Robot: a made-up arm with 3 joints.
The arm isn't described. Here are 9 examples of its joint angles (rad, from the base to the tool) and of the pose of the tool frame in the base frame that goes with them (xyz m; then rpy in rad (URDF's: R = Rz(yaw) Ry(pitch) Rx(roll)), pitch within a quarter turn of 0, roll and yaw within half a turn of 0).
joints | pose
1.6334 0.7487 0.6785 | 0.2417 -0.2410 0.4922 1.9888 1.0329 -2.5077
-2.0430 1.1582 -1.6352 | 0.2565 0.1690 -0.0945 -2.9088 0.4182 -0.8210
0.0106 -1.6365 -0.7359 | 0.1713 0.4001 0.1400 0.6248 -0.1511 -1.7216
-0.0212 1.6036 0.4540 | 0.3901 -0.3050 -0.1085 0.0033 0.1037 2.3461
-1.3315 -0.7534 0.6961 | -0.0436 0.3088 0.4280 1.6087 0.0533 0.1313
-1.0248 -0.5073 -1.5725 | -0.0436 0.1310 0.2126 1.3493 0.8229 -1.8079
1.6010 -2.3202 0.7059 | 0.2201 0.0061 -0.4121 -0.6160 -0.6064 -0.7535
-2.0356 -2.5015 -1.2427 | 0.4324 -0.2257 0.3398 -1.1234 -0.1337 3.0800
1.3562 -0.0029 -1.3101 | 0.0192 -0.1151 0.2706 -0.0453 -0.4472 0.3281
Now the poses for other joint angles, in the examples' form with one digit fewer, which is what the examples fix.
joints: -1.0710 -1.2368 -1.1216
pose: 0.126 0.196 0.417 0.619 0.758 -2.190
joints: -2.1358 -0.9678 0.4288
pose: 0.062 0.004 0.590 2.566 0.390 -0.026
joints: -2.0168 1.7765 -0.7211
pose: 0.401 0.151 -0.090 -2.836 -0.666 -1.795
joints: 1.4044 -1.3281 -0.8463
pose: -0.041 0.038 -0.119 -0.518 -1.183 -0.012
